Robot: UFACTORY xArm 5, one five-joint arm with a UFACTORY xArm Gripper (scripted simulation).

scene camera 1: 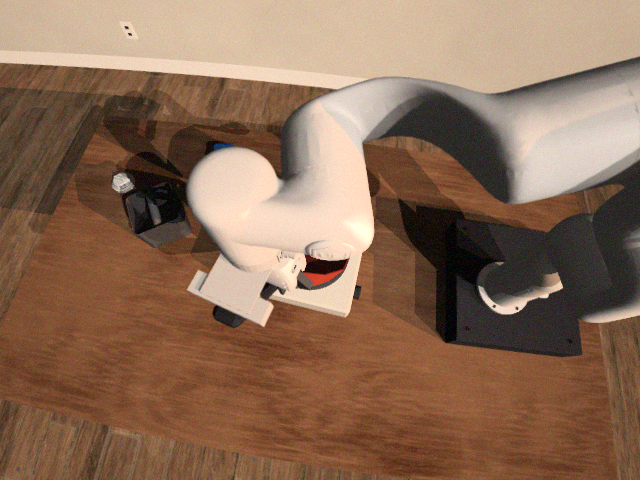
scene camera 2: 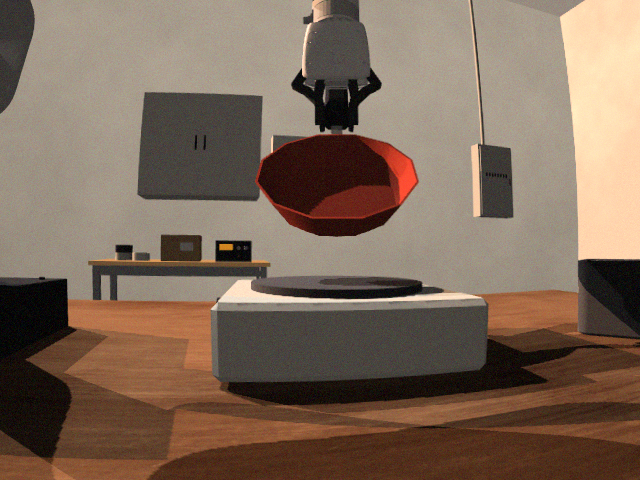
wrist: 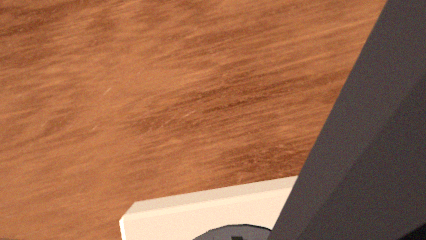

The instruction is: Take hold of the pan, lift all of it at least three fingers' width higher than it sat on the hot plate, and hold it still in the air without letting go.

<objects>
A pan shows in scene camera 1, in scene camera 2 and in the wrist view (pixel 358 172). The same spot on the pan: (scene camera 1: pixel 319 271) is (scene camera 2: pixel 297 195).
</objects>
